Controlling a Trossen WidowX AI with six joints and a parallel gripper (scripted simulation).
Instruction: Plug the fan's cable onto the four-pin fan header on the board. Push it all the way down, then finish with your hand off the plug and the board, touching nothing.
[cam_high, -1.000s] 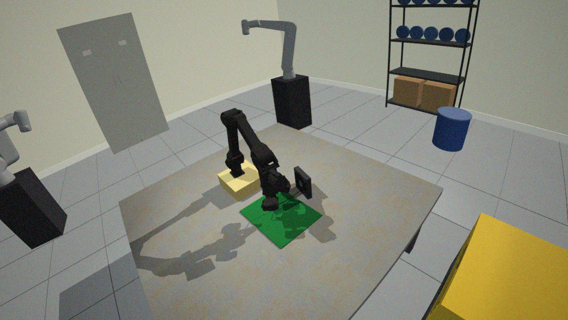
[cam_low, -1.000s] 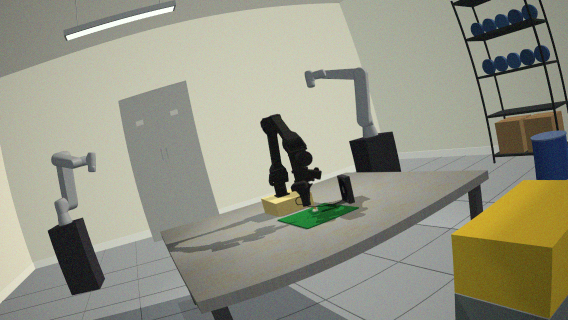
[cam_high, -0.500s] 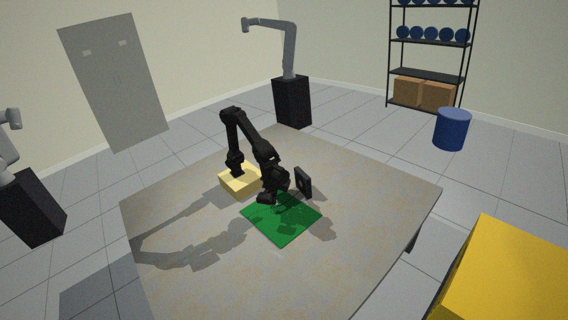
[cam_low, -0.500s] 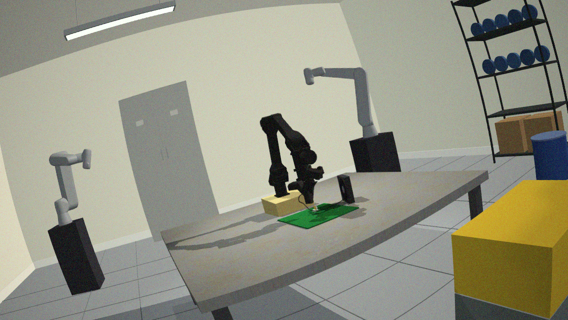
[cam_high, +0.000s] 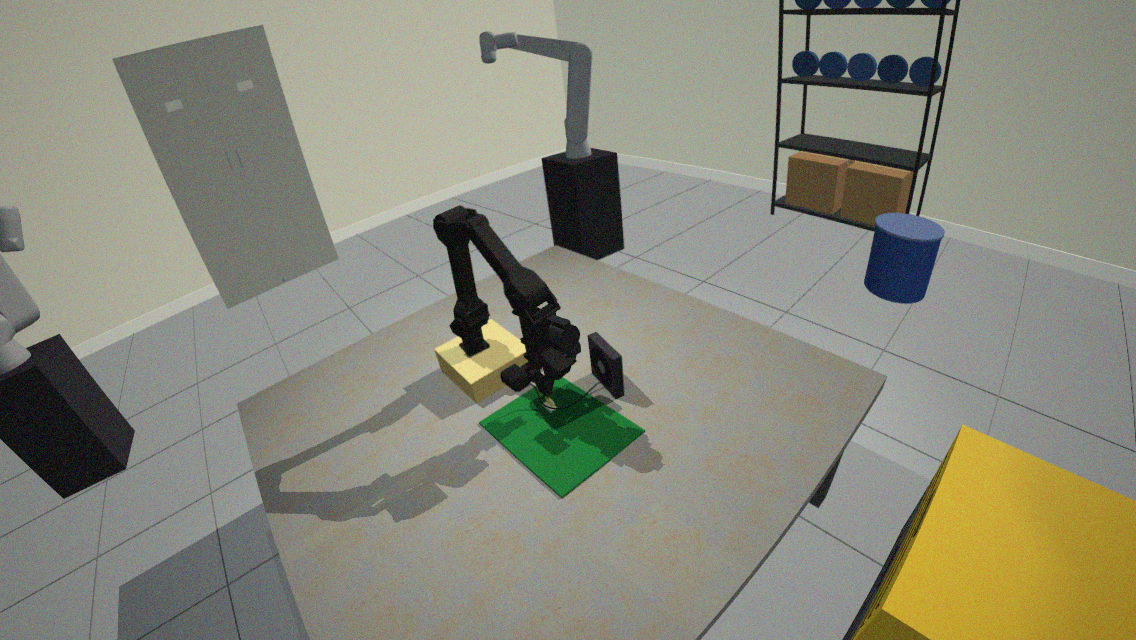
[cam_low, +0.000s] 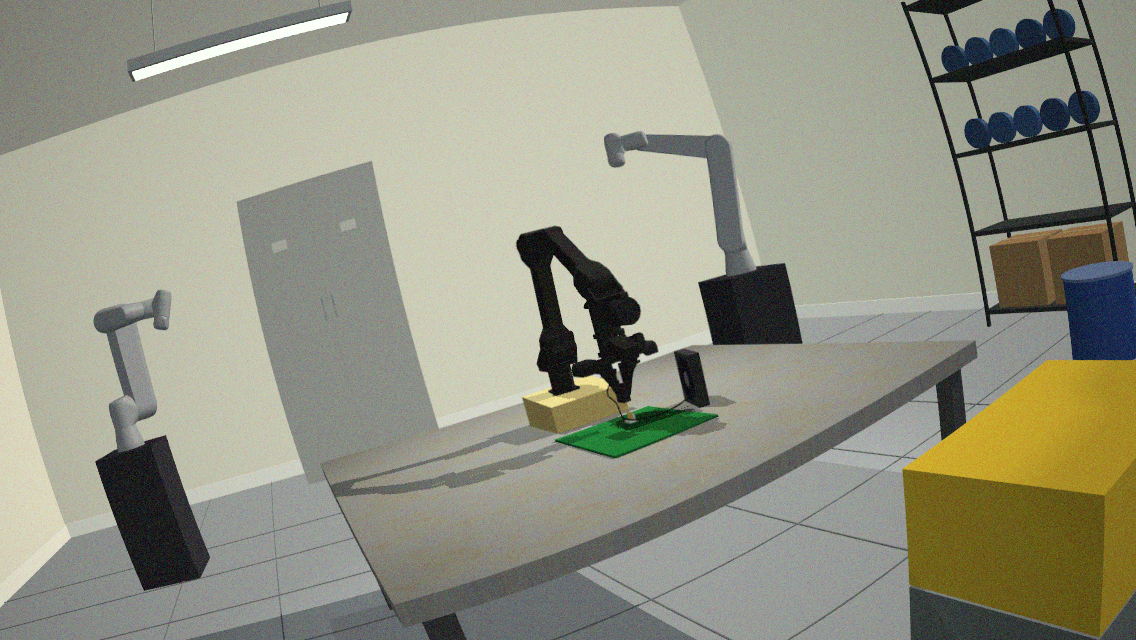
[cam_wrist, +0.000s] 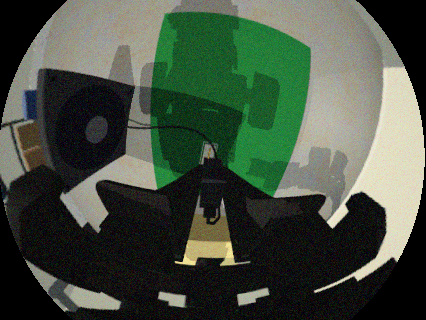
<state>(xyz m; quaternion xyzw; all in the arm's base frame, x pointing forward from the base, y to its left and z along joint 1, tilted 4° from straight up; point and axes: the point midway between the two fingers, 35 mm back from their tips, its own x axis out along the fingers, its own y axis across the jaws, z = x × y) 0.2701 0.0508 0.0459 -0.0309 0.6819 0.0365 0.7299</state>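
Now: gripper tip 6 cm above the four-pin fan header and 1 cm past it. Round my gripper tip: green board: 8 cm below, 6 cm ahead, 2 cm to the right; black fan: 15 cm to the left, 2 cm ahead, 1 cm below; dark plug: 1 cm behind, 1 cm above.
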